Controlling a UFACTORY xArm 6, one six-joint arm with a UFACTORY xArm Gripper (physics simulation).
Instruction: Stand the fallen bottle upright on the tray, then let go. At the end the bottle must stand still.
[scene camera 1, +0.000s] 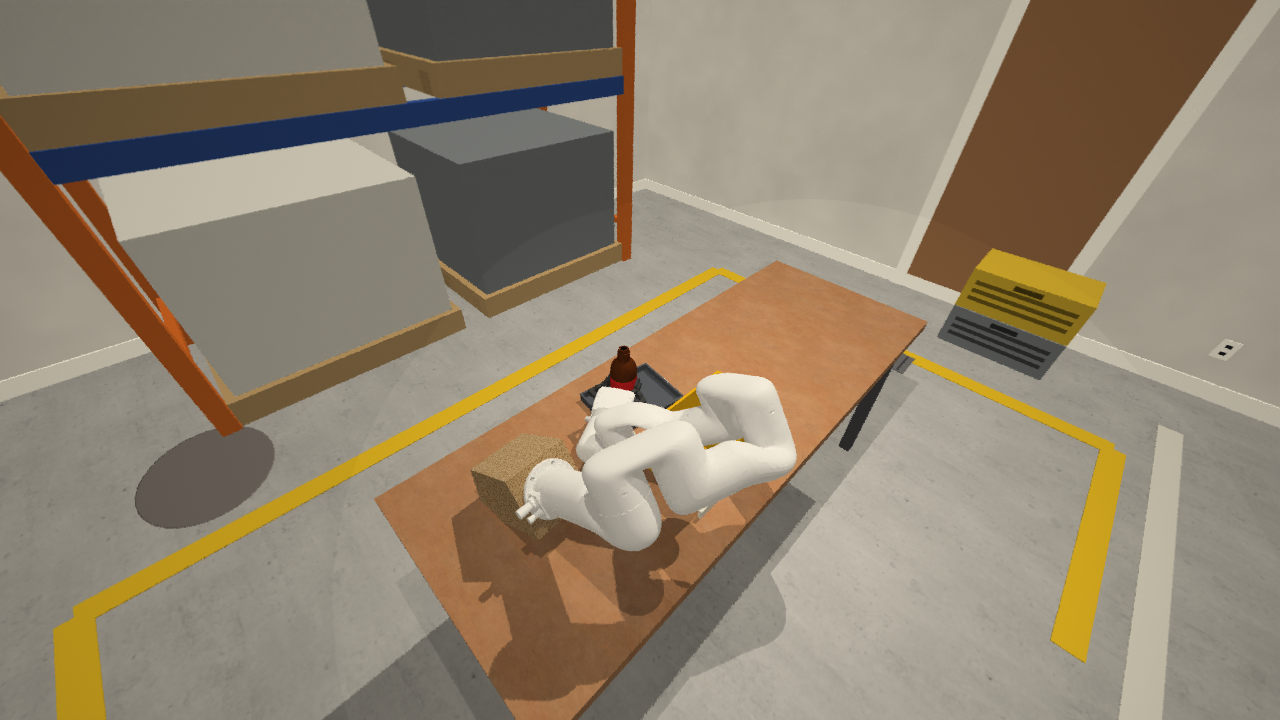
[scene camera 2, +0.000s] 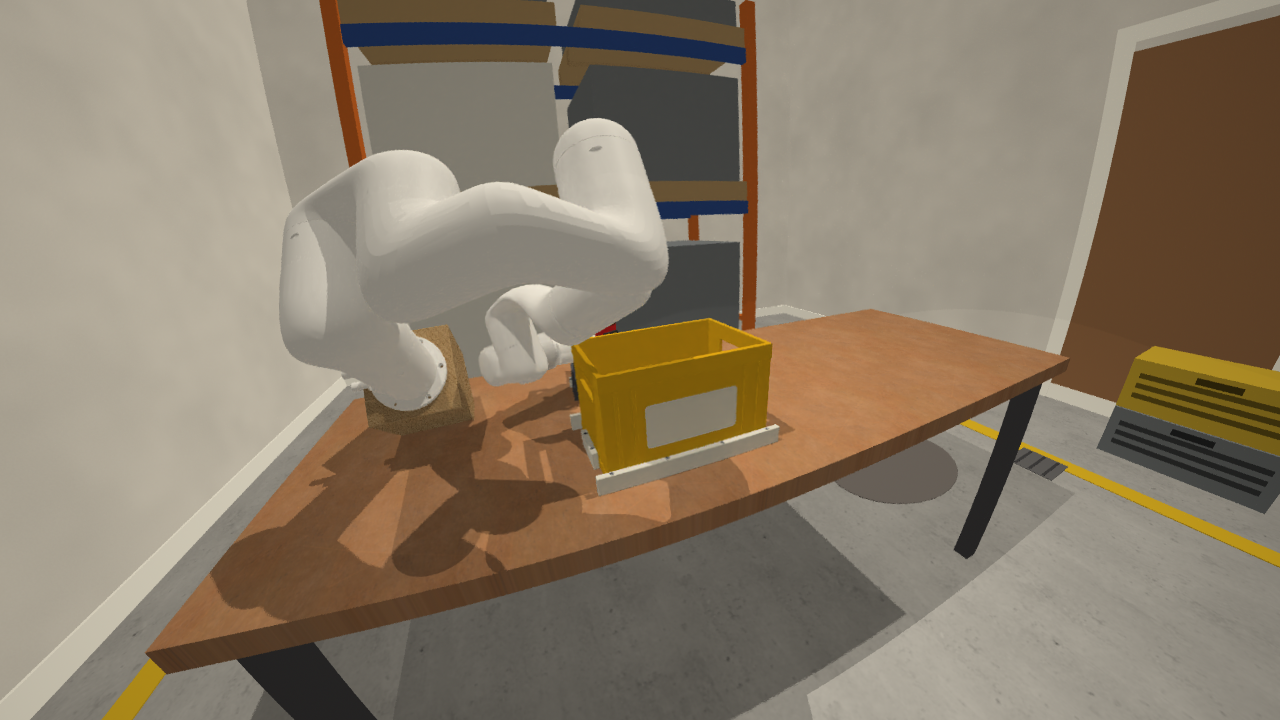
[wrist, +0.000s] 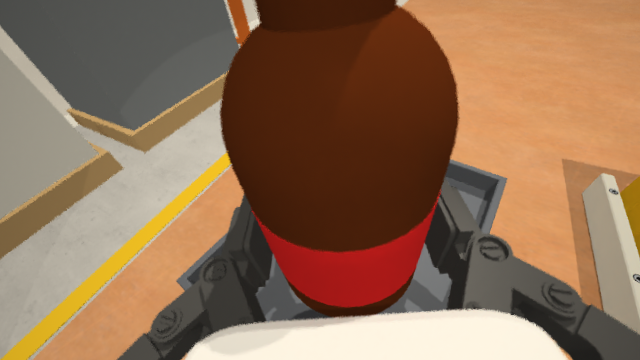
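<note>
My gripper (scene camera 1: 624, 379), also (wrist: 341, 191). Dark grey tray (scene camera 1: 657, 391), also (wrist: 481, 191). Brown bottle (scene camera 1: 623, 371), also (wrist: 339, 128). Yellow crate (scene camera 2: 645, 394).
</note>
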